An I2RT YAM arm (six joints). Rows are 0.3 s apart.
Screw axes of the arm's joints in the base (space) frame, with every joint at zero. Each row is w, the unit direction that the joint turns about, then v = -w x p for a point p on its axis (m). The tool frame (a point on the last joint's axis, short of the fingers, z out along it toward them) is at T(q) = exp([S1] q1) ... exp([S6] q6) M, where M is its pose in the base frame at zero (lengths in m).
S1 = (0, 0, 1, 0.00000, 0.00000, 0.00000)
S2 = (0, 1, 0, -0.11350, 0.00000, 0.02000)
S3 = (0, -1, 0, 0.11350, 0.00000, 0.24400)
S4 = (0, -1, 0, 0.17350, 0.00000, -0.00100)
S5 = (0, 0, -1, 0.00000, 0.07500, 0.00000)
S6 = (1, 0, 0, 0.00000, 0.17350, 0.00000)
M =
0 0 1 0.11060
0 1 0 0.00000
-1 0 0 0.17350
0 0 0 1
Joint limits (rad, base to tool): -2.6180..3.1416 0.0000..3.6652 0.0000..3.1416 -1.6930..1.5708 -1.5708..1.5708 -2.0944..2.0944
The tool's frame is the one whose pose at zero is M.
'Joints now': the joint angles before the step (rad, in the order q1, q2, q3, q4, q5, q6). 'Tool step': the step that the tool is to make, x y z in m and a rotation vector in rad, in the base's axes. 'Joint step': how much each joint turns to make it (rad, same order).
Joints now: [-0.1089, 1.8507, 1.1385, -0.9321, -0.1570, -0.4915]
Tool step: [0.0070, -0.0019, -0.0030, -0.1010, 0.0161, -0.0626]
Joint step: [0.0073, 0.0282, 0.0262, 0.0050, 0.0969, 0.0774]
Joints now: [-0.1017, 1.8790, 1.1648, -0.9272, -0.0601, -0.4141]
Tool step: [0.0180, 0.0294, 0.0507, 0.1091, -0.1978, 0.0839]
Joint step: [0.0806, -0.0855, 0.1015, 0.0038, -0.1209, -0.0007]
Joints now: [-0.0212, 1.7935, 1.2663, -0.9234, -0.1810, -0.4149]
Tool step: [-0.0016, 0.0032, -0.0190, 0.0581, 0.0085, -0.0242]
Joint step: [0.0039, 0.0187, -0.0576, 0.0740, -0.0542, 0.0355]
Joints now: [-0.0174, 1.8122, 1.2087, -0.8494, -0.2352, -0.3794]
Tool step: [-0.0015, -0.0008, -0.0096, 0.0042, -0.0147, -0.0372]
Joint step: [-0.0025, 0.0001, -0.0423, 0.0654, 0.0000, 0.0360]
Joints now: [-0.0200, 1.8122, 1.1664, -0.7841, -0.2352, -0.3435]
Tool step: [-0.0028, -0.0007, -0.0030, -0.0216, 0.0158, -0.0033]
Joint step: [0.0000, -0.0001, -0.0114, -0.0040, 0.0222, 0.0004]
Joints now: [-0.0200, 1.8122, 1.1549, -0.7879, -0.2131, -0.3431]
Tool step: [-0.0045, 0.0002, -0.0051, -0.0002, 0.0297, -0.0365]
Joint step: [0.0009, 0.0001, -0.0207, -0.0009, 0.0051, 0.0379]
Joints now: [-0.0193, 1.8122, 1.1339, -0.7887, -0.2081, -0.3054]
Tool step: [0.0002, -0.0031, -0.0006, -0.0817, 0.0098, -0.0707]
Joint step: [0.0001, 0.0001, -0.0003, 0.0024, 0.0889, 0.0626]
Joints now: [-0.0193, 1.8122, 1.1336, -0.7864, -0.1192, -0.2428]
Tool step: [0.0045, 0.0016, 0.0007, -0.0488, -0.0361, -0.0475]
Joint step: [0.0111, -0.0006, 0.0006, 0.0404, 0.0553, 0.0523]
